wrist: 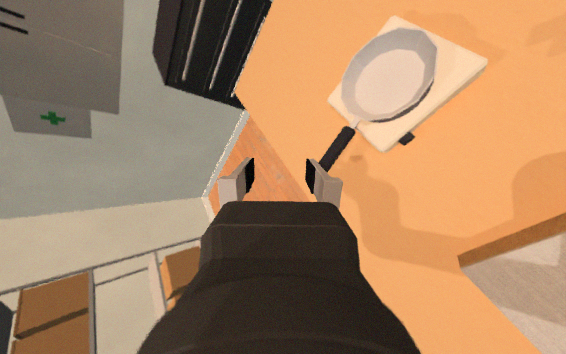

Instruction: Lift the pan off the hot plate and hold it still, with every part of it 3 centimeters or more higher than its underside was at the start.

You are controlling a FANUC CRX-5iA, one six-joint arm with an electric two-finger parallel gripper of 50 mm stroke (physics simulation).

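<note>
The grey pan sits on the cream square hot plate in the upper right of the wrist view. Its black handle points down and left, toward the gripper. My gripper is open, with nothing between its fingers. The right finger overlaps the lower end of the handle in the view and hides its tip. The handle lies outside the gap, beyond the right finger. How far the fingers are above the handle is hard to tell.
The hot plate has a small black knob at its lower side. The orange table top carries the arm's shadow. A black ribbed object stands beyond the table edge at upper left. A grey block shows at lower right. Shelves with brown boxes show at lower left.
</note>
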